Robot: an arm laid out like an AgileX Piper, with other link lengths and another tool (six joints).
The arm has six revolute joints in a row. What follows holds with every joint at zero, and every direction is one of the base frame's.
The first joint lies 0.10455 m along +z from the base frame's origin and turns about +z.
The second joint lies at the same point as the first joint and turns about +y.
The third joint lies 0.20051 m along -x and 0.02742 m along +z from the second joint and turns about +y.
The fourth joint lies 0.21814 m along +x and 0.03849 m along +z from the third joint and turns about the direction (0.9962, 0, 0.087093).
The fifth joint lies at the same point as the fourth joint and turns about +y.
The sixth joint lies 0.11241 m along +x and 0.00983 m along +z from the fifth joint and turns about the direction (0.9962, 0, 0.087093).
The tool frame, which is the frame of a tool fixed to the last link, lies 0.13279 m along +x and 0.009 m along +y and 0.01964 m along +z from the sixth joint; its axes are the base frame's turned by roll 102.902, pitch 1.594 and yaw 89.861 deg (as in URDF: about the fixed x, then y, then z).
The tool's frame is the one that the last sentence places.
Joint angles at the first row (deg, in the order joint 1, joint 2, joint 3, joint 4, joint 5, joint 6):
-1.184 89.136 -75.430 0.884 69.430 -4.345
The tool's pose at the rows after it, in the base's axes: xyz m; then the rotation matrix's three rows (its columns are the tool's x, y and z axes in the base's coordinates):
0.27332 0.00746 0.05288; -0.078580 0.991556 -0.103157; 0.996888 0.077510 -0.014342; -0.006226 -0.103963 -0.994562
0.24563 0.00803 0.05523; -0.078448 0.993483 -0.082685; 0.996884 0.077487 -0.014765; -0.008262 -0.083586 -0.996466
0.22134 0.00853 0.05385; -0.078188 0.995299 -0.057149; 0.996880 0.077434 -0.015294; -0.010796 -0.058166 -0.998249
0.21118 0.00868 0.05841; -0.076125 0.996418 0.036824; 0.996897 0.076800 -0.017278; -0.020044 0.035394 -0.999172
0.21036 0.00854 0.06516; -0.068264 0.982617 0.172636; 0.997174 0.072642 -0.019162; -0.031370 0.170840 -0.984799
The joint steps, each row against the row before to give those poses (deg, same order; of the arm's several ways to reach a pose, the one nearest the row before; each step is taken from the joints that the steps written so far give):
0.001 -8.636 8.589 -0.001 0.000 -0.007
-0.001 -9.374 8.133 0.001 0.063 -0.001
-0.001 -8.988 7.578 0.000 -0.058 0.000
0.000 -10.015 6.911 0.000 -2.285 0.000
-0.002 -10.557 6.999 0.001 -4.281 0.197

